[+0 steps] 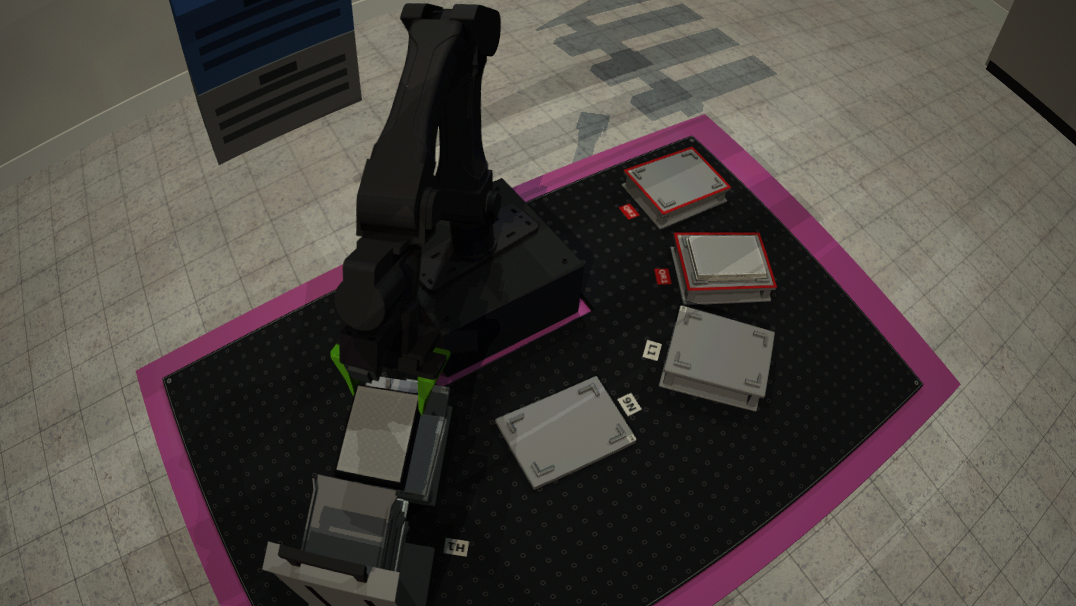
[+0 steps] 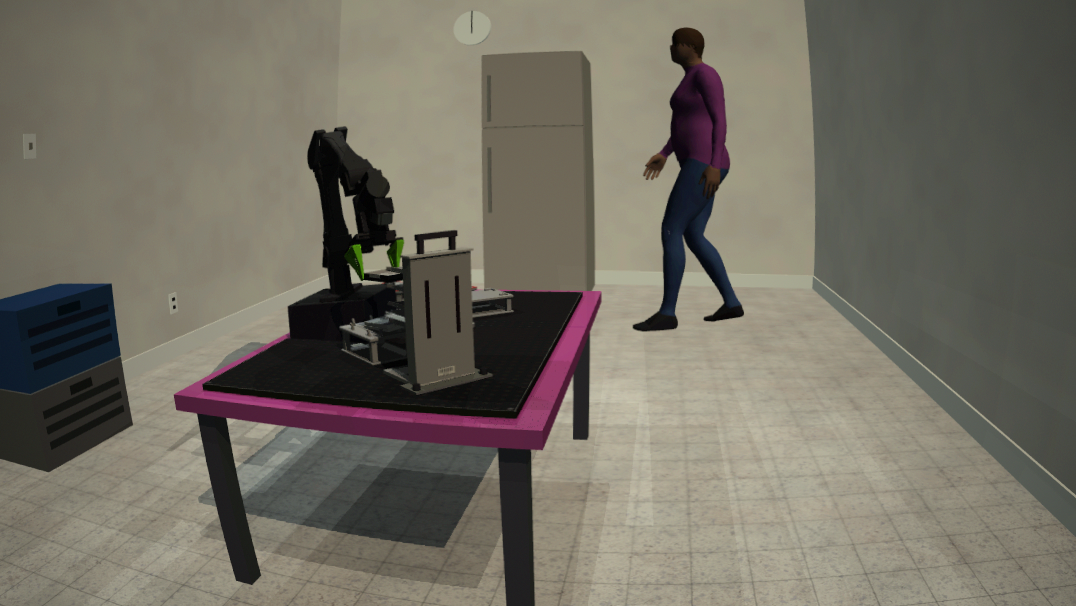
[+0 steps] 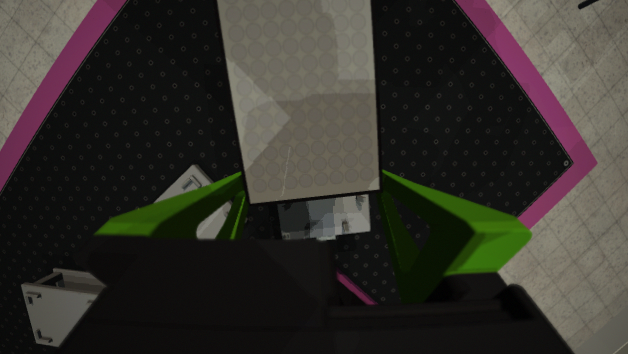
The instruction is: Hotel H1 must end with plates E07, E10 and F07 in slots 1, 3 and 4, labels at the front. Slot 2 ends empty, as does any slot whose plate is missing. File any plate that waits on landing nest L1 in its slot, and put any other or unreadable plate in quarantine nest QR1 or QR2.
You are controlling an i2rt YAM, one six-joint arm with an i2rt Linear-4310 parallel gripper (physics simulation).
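Seen in the pictures: gripper, fingertip midpoint: [image 1: 388, 403] [image 3: 313, 177]; arm's base, origin of the base link: [image 1: 473, 249] [image 2: 342, 294].
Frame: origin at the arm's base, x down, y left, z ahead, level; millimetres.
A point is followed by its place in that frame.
Observation:
My gripper [image 1: 387, 401] @(x -84, y -266, z 183 mm) [image 2: 378, 273] @(x -84, y -266, z 183 mm) [image 3: 313, 177] @(x -84, y -266, z 183 mm) is shut on a pale well plate [image 1: 376, 440] @(x -105, y -310, z 226 mm) [image 3: 305, 100] @(x -104, y -299, z 214 mm), gripping its near end. The plate is level, above a grey nest [image 1: 429, 451] [image 3: 355, 220] and near hotel H1 [image 1: 331, 568] @(x -200, y -448, z 363 mm) [image 2: 440, 316] @(x -41, y -468, z 355 mm). No label on the held plate is readable. The hotel's slots and their contents are hidden. Landing nest L1 [image 1: 719, 350] @(x 43, y 190, z 346 mm) holds no plate. Quarantine nest QR1 [image 1: 726, 295] @(x 88, y 310, z 268 mm) holds a pale plate [image 1: 726, 255] @(x 39, y 336, z 230 mm), whose label does not show. Quarantine nest QR2 [image 1: 677, 180] @(x 53, y 408, z 51 mm) is empty.
A low empty nest N6 [image 1: 564, 432] @(x 81, y -62, z 286 mm) stands between the held plate and L1. The hotel has a dark top handle [image 1: 323, 563] @(x -200, y -452, z 354 mm) [image 2: 435, 236] @(x -194, y -461, z 350 mm). The black mat [image 1: 572, 526] @(x 92, y -146, z 403 mm) lies on a magenta-edged table [image 2: 361, 425] @(x 121, y -648, z 226 mm). A person [image 2: 696, 127] stands beyond the table.

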